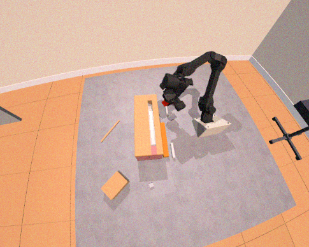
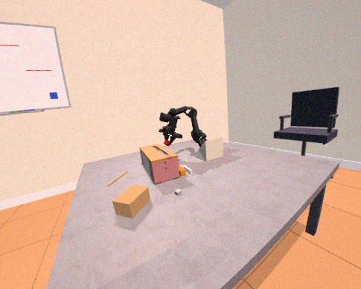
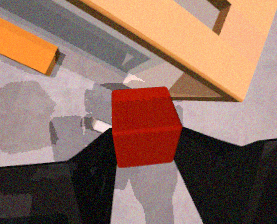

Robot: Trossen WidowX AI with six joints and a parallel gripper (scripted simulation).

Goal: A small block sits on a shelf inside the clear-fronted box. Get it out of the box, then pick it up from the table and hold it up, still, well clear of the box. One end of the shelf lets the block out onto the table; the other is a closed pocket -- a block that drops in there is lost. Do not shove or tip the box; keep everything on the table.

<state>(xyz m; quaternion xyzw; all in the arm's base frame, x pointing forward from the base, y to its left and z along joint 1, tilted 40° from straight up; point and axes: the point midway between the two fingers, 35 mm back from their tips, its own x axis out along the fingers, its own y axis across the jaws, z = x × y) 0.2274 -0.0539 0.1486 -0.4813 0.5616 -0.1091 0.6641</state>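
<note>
Right now the red block is 10 mm to the left of my gripper tip and 10 mm above it. Also, from my gripper tip: box (110 mm to the left, 100 mm ahead, 60 mm below); then white cube (440 mm to the left, 170 mm ahead, 120 mm below); then orange strip (190 mm to the left, 110 mm below, 50 mm ahead).
</note>
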